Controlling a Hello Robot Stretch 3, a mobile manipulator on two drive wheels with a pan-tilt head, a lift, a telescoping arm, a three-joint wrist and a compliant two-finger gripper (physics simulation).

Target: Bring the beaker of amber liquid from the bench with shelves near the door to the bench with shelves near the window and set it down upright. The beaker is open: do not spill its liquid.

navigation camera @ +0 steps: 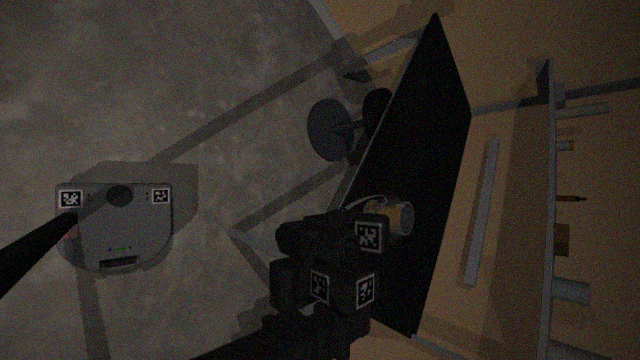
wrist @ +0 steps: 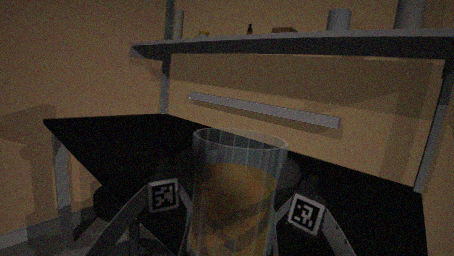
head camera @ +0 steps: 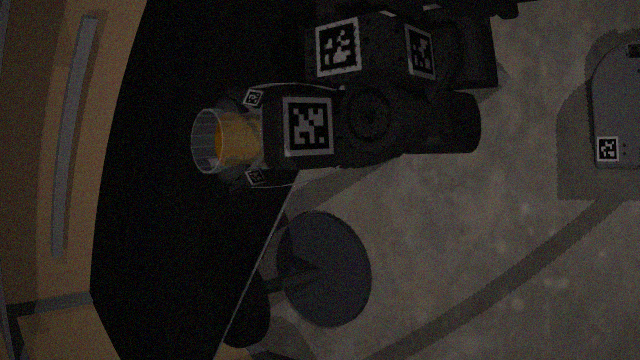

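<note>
The glass beaker (head camera: 239,142) (navigation camera: 398,218) (wrist: 232,205) of amber liquid is between the fingers of my gripper (head camera: 234,140) (navigation camera: 387,215) (wrist: 237,170), which is shut on it. The beaker looks upright in the wrist view, with the liquid below its open rim. Its base is hidden in the wrist view. Beaker and fingers are over the front part of a bench's black top (head camera: 150,225) (navigation camera: 425,150) (wrist: 120,140), and the wrist reaches back past the front edge. The height of the beaker above the top is hard to tell. Which bench this is does not show.
A shelf (navigation camera: 552,200) (wrist: 300,46) with jars and small items runs above the bench. A grey bar (head camera: 72,140) (navigation camera: 482,210) (wrist: 265,111) is on the wall below it. A round stool (head camera: 340,270) (navigation camera: 327,130) stands at the front edge. My base (head camera: 617,100) (navigation camera: 120,225) is on the floor.
</note>
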